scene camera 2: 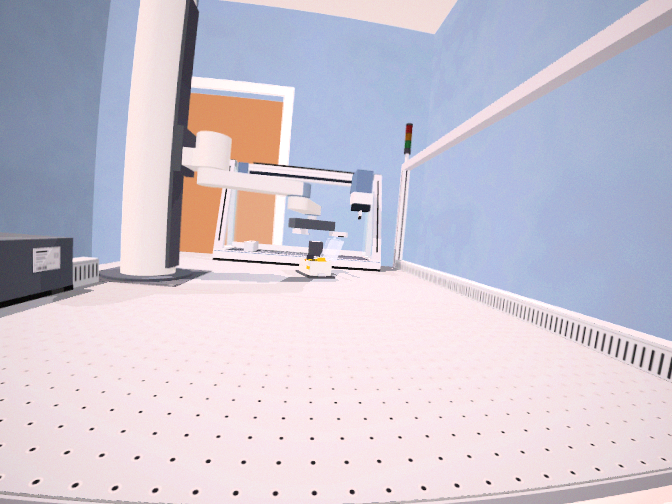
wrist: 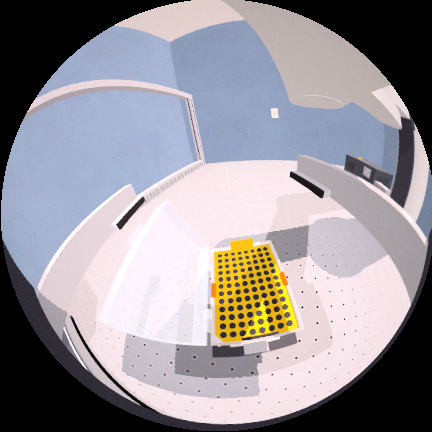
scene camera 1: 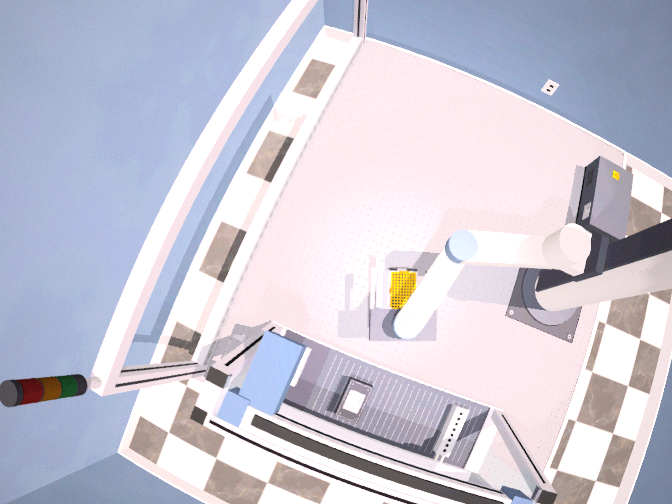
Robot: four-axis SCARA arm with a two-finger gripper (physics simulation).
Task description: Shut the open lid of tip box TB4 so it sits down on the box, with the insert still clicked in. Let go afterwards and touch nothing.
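Frame: origin at the arm's base, x ahead, y left, z up, level; metres.
Where they show: gripper, fingertip midpoint: (scene camera 2: 327, 233) (wrist: 212, 174) (scene camera 1: 402, 268); arm's base, origin of the base link: (scene camera 2: 148, 277) (scene camera 1: 549, 290).
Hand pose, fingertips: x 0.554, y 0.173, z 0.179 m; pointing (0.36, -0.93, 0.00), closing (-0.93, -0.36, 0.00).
Each offset is from my fingertips to the top centre of the thing. "pt": to the spot under its first point.
The tip box {0.036 m back, 0.038 m left, 0.100 m down} (scene camera 2: 316, 268) stands on the table with its yellow perforated insert {0.036 m back, 0.038 m left, 0.092 m down} (scene camera 1: 403, 289) (wrist: 252, 295) seated inside. Orange tabs show on its two long sides. The clear lid {pt 0.034 m ahead, 0.068 m left, 0.054 m down} (scene camera 2: 333, 247) (wrist: 155, 285) stands open, tilted outward from the box's left long side in the wrist view. My gripper (scene camera 2: 320, 233) (wrist: 212, 174) is open and empty, above the box, with its fingers wide apart. In the wrist view one finger is beyond the lid at the left and the other is to the right of the box. The label TB4 is not readable.
A framed gantry with a blue head (scene camera 1: 274, 371) (scene camera 2: 361, 187) stands beside the box; its deck holds a small dark-rimmed device {pt 0.025 m back, 0.401 m left, 0.046 m down} (scene camera 1: 354, 401) and a white perforated strip {pt 0.350 m back, 0.389 m left, 0.072 m down} (scene camera 1: 453, 431). A dark block {pt 0.031 m back, 0.342 m left, 0.085 m down} (scene camera 2: 314, 249) shows behind the box. A grey control box {pt 0.641 m back, 0.552 m right, 0.051 m down} (scene camera 1: 605, 198) stands near the arm's base.
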